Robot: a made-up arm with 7 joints.
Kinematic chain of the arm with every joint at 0, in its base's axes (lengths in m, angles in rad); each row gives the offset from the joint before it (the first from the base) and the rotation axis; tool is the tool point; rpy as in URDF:
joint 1: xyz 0 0 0.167 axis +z
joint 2: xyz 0 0 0 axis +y
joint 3: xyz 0 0 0.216 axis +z
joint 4: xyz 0.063 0 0 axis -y
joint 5: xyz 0.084 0 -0.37 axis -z
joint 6: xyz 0 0 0 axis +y
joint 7: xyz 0.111 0 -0.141 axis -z
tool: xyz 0 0 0 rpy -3.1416 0 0
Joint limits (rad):
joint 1: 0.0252..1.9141
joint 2: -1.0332..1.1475
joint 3: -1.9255..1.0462
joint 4: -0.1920..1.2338
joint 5: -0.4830..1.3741
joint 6: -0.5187..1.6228
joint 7: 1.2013..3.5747
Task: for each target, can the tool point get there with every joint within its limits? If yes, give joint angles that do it. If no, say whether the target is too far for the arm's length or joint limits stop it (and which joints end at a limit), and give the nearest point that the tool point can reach.
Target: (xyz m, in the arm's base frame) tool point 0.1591 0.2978 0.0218
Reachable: yes | joints 1.3195 -0.7848 -0.5567 -0.0179 -0.0296 0.5829 3.3867
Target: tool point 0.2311 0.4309 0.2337
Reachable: yes | joints 1.0333 -0.4913 0.0433 0.6365 -0.2875 0.6262 3.2771
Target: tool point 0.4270 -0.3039 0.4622
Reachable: yes | joints 0.4845 -0.4356 -0.7623 1.0922 0.7782 -0.3097 2.6801
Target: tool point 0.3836 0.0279 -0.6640
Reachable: no: too far | nearest point 0.3250 0.0236 -0.3510 | short by 0.318 m
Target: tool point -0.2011 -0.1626 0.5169
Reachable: no: joint limits stop it (at a limit: joint 1, joint 2, joint 3, joint 5, joint 6) | nearest point -0.2219 -0.2861 0.3685 | short by 0.194 m
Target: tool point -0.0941 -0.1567 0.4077
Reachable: no: joint limits stop it (at a limit: joint 2, joint 3, joint 5, joint 6) | nearest point -0.1750 -0.2914 0.3243 | short by 0.178 m
